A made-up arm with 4 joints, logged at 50 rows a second.
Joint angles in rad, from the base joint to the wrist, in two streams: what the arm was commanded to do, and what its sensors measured. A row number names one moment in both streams.
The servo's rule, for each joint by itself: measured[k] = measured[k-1] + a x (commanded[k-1-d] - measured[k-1]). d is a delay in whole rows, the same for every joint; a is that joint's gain. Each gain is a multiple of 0.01, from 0.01 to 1. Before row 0 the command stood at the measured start. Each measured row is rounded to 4 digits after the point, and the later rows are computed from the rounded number. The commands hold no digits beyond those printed.
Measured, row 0: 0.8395, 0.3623, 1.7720, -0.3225
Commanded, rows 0 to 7: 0.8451, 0.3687, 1.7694, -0.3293; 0.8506, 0.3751, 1.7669, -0.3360; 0.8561, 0.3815, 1.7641, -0.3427; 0.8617, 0.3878, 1.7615, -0.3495; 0.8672, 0.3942, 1.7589, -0.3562; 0.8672, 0.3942, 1.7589, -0.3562; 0.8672, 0.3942, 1.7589, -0.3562; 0.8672, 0.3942, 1.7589, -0.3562
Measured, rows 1 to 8: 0.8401, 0.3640, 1.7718, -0.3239; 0.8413, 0.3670, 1.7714, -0.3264; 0.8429, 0.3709, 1.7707, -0.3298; 0.8450, 0.3755, 1.7699, -0.3339; 0.8474, 0.3805, 1.7689, -0.3386; 0.8496, 0.3842, 1.7680, -0.3423; 0.8515, 0.3869, 1.7672, -0.3452; 0.8532, 0.3889, 1.7665, -0.3475
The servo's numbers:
d 0
a 0.11 0.27 0.09 0.21

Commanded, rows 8 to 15: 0.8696, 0.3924, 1.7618, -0.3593; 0.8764, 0.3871, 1.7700, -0.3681; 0.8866, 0.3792, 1.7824, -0.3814; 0.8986, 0.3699, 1.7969, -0.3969; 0.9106, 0.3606, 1.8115, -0.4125; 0.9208, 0.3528, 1.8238, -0.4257; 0.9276, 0.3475, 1.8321, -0.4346; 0.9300, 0.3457, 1.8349, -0.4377
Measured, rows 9 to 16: 0.8550, 0.3898, 1.7661, -0.3500; 0.8574, 0.3891, 1.7665, -0.3538; 0.8606, 0.3864, 1.7679, -0.3596; 0.8648, 0.3819, 1.7705, -0.3674; 0.8698, 0.3761, 1.7742, -0.3769; 0.8754, 0.3698, 1.7787, -0.3871; 0.8811, 0.3638, 1.7835, -0.3971; 0.8865, 0.3589, 1.7881, -0.4056
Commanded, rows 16 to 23: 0.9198, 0.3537, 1.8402, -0.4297; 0.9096, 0.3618, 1.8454, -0.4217; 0.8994, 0.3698, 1.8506, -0.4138; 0.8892, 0.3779, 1.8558, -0.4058; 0.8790, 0.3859, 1.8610, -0.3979; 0.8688, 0.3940, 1.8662, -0.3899; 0.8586, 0.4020, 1.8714, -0.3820; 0.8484, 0.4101, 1.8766, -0.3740
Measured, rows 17 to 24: 0.8902, 0.3575, 1.7928, -0.4107; 0.8923, 0.3587, 1.7975, -0.4130; 0.8931, 0.3617, 1.8023, -0.4132; 0.8927, 0.3661, 1.8071, -0.4116; 0.8912, 0.3714, 1.8120, -0.4087; 0.8887, 0.3775, 1.8169, -0.4048; 0.8854, 0.3841, 1.8218, -0.4000; 0.8813, 0.3911, 1.8267, -0.3945
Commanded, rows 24 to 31: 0.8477, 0.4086, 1.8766, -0.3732; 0.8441, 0.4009, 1.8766, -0.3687; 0.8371, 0.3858, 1.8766, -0.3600; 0.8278, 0.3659, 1.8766, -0.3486; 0.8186, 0.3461, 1.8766, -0.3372; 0.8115, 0.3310, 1.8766, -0.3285; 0.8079, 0.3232, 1.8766, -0.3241; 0.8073, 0.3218, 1.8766, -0.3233
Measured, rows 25 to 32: 0.8776, 0.3958, 1.8312, -0.3900; 0.8739, 0.3972, 1.8353, -0.3855; 0.8699, 0.3941, 1.8390, -0.3801; 0.8653, 0.3865, 1.8424, -0.3735; 0.8602, 0.3756, 1.8455, -0.3659; 0.8548, 0.3636, 1.8483, -0.3580; 0.8496, 0.3527, 1.8508, -0.3509; 0.8449, 0.3444, 1.8531, -0.3451
